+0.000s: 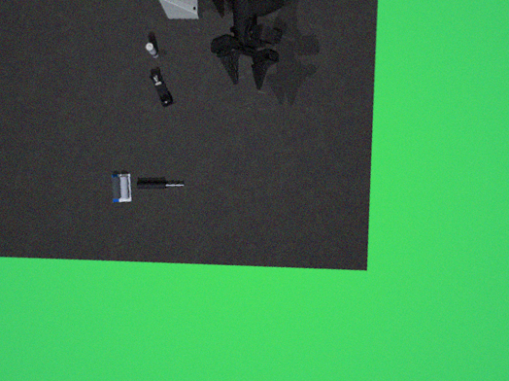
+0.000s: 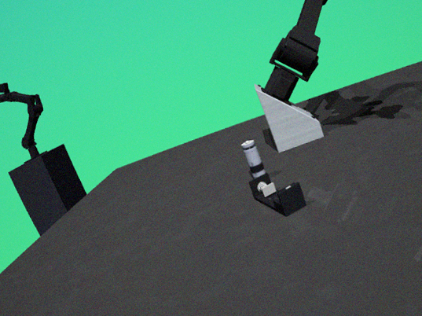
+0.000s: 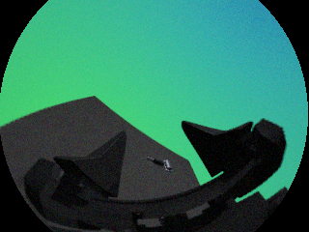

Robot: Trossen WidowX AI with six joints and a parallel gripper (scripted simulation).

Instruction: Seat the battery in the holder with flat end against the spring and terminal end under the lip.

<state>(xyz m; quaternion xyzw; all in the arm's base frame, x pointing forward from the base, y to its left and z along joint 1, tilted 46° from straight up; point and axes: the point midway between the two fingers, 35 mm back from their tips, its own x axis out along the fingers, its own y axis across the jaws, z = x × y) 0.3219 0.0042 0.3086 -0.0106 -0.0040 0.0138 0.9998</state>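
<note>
My gripper tip is 31 cm to the left of the battery, 27 cm above it and 19 cm past it. The rest, counted from my gripper tip: screwdriver 29 cm below, 28 cm to the right, 23 cm ahead.
</note>
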